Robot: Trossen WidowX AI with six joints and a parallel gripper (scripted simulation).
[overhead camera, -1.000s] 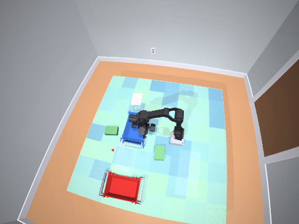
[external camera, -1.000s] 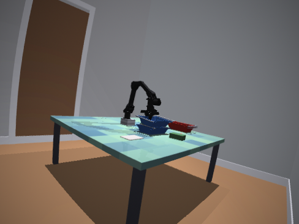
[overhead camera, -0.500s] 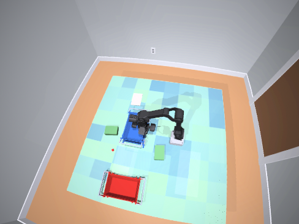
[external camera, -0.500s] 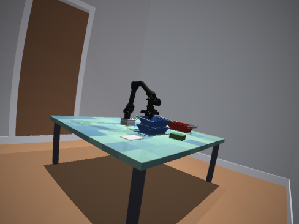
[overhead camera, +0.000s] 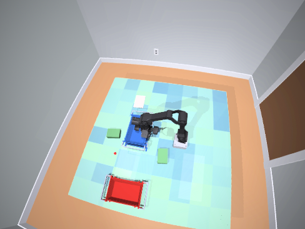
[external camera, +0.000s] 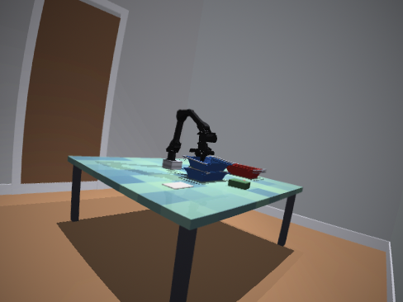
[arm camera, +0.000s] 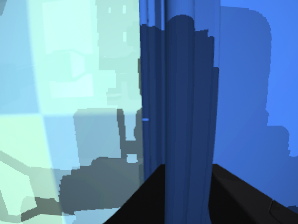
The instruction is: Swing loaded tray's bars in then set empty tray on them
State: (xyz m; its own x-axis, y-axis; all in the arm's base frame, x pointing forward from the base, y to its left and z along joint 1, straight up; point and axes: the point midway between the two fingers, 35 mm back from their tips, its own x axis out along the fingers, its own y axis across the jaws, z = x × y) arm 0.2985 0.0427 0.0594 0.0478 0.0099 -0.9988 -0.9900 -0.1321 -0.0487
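The blue tray lies 7 cm ahead of my gripper tip, 3 cm above it and 1 cm to the left of it. Also, from my gripper tip: small red block: 25 cm to the left, 21 cm ahead, 8 cm below; white flat plate: 32 cm to the right, 21 cm ahead, 9 cm below.
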